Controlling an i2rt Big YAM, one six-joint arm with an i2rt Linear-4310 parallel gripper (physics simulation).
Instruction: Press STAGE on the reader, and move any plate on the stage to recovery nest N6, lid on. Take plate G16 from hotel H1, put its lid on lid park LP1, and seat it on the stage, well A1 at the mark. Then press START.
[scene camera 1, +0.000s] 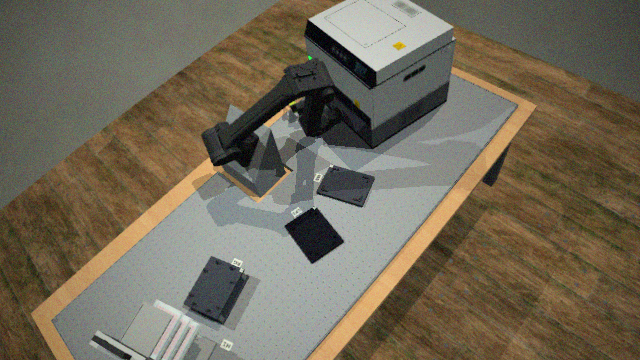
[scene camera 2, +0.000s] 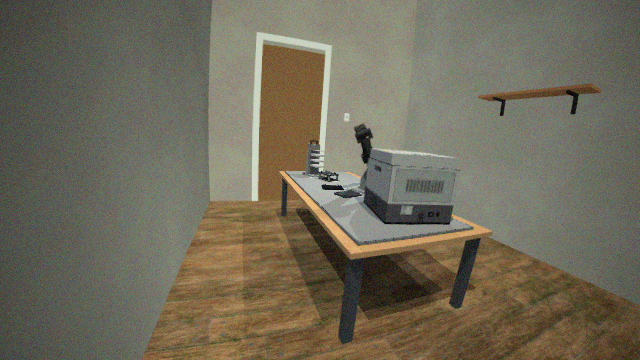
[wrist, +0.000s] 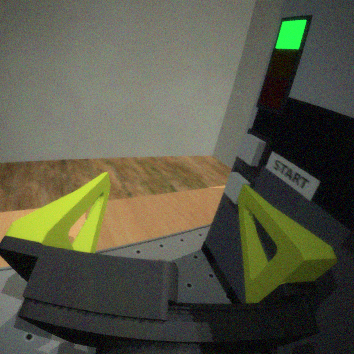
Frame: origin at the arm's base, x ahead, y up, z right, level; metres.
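Seen in the pictures: gripper, fingertip midpoint: (wrist: 175, 184); arm's base, origin of the base link: (scene camera 1: 245, 146).
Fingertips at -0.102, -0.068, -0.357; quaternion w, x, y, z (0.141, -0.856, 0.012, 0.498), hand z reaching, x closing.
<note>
Pixels of each thing's top centre, then the offset from my fingertips to it, as dx, dy, dz. "spot": a spot on its surface instead. Level surfaces: height alone.
- reader, middle of its top: (scene camera 1: 376, 23) (scene camera 2: 410, 152) +0.215, +0.266, -0.194
- START label, surface spot: (wrist: 292, 176) spot: +0.055, +0.034, -0.041
- Nest N6, middle of its top: (scene camera 1: 345, 183) (scene camera 2: 348, 192) +0.394, -0.064, +0.197
- lid park LP1, middle of its top: (scene camera 1: 313, 231) (scene camera 2: 332, 185) +0.438, -0.062, +0.399
- Hotel H1, surface spot: (scene camera 1: 148, 330) spot: +0.434, +0.171, +0.909
- labelled RG, middle of its top: (scene camera 1: 211, 284) (scene camera 2: 328, 171) +0.359, -0.006, +0.732
- perforated mat, its level: dy -0.082
The reader (scene camera 1: 380, 47) (scene camera 2: 425, 185) is a white and dark grey box; no stage shows outside it. In the wrist view its lamp (wrist: 291, 34) is green, and two grey buttons (wrist: 251, 149) (wrist: 237, 187) sit beside a START label (wrist: 292, 176). My gripper (wrist: 175, 184) is open and empty at the reader's front; its right fingertip overlaps the lower button's edge in view, contact unclear. Nest N6 (scene camera 1: 346, 186) (scene camera 2: 348, 193) and lid park LP1 (scene camera 1: 314, 235) (scene camera 2: 332, 187) hold no plate. Hotel H1 (scene camera 1: 148, 330) (scene camera 2: 313, 159) holds several plates; G16's label is not readable.
A raised dark stand labelled RG (scene camera 1: 215, 287) (scene camera 2: 328, 175) stands between LP1 and the hotel. The arm's grey wedge base (scene camera 1: 255, 175) is at the table's edge. The perforated mat (scene camera 1: 160, 250) has a wooden border (scene camera 1: 125, 232). A wall shelf (scene camera 2: 540, 93) is far from the arm.
</note>
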